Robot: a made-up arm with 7 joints.
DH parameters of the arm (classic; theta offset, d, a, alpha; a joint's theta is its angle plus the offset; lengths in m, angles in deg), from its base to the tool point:
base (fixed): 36.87 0 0.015 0
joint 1: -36.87 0.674 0.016 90
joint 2: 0 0.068 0.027 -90
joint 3: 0 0.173 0.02 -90
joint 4: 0 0.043 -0.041 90
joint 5: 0 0.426 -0.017 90
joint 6: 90 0.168 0.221 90
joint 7: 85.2 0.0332 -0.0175 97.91
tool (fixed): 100.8 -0.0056 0 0
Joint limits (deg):
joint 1: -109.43..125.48
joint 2: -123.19..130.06
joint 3: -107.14..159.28
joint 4: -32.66..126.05
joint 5: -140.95..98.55
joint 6: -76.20..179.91
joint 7: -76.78..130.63
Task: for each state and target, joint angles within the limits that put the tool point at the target. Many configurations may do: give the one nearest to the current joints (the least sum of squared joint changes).
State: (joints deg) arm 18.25 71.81 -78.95 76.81 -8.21 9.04 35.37
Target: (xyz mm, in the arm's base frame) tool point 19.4 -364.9 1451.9
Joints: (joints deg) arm 18.51 36.04 -35.32 53.80 -31.24 23.36 41.67
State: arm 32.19 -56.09 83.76 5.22 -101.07 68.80 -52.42
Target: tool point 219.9 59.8 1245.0
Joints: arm 32.11 -46.26 73.71 1.58 -111.24 119.94 -50.34
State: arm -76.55 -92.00 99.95 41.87 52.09 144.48 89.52
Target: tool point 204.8 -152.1 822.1
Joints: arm -77.46 -65.39 129.20 49.57 72.76 174.84 89.47
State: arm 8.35 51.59 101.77 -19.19 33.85 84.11 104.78
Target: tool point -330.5 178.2 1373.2
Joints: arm -19.56 44.13 108.97 9.37 41.30 51.72 106.68
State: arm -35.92 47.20 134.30 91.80 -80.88 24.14 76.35
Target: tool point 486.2 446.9 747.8
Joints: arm -57.55 37.74 97.90 108.65 -69.63 3.98 73.43
